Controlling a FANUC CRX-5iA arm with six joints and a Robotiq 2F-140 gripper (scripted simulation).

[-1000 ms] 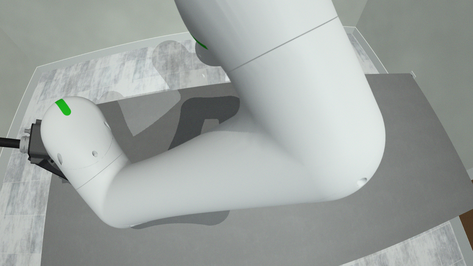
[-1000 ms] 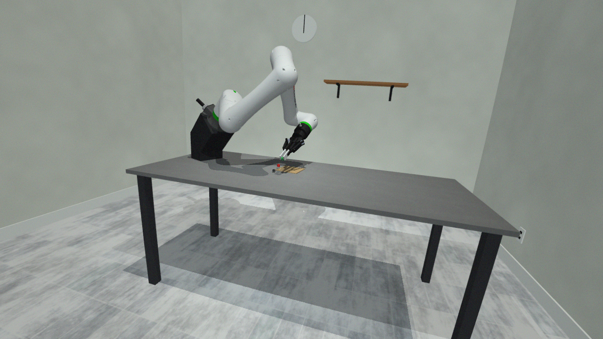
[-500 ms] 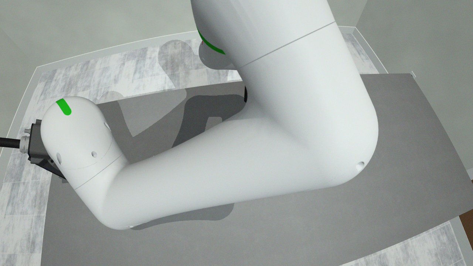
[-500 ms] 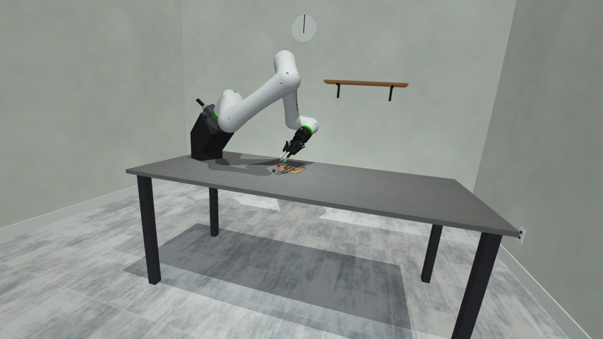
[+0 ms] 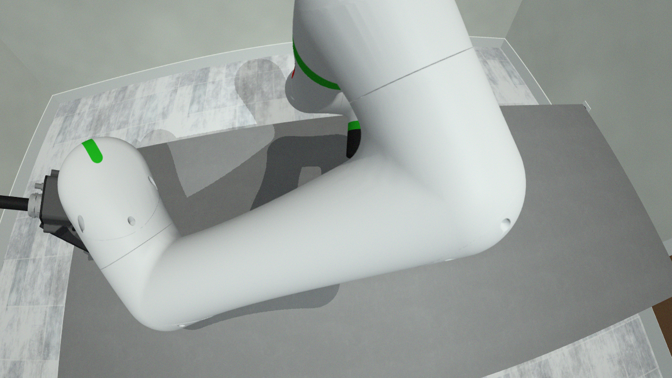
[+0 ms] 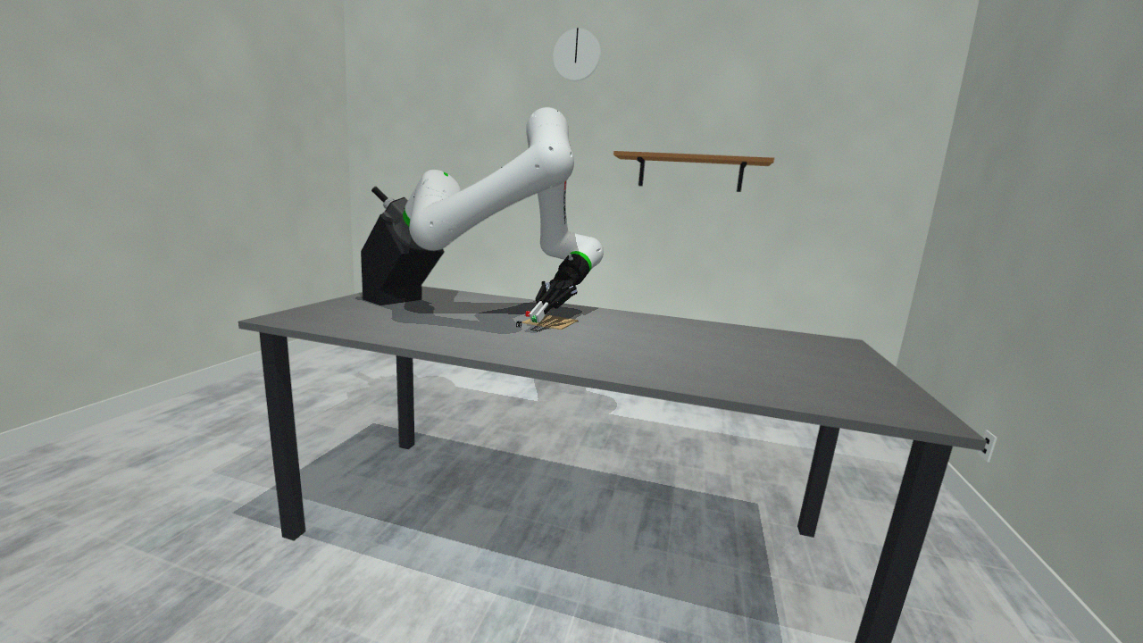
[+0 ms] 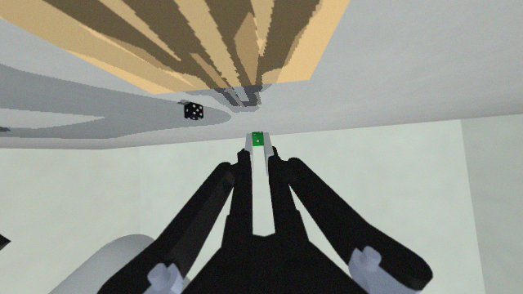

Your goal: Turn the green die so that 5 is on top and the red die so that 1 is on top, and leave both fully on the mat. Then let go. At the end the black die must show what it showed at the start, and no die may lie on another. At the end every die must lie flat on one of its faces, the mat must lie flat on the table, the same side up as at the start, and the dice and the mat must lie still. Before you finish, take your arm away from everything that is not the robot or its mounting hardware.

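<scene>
Now: hand 7 cm past the black die, 5 cm above it and 3 cm to the right of it. Round my hand: red die (18 cm to the left, 8 cm behind, 5 cm below); then green die (2 cm to the right, 2 cm below, 1 cm behind); then tan mat (13 cm to the left, 6 cm below, 1 cm ahead).
</scene>
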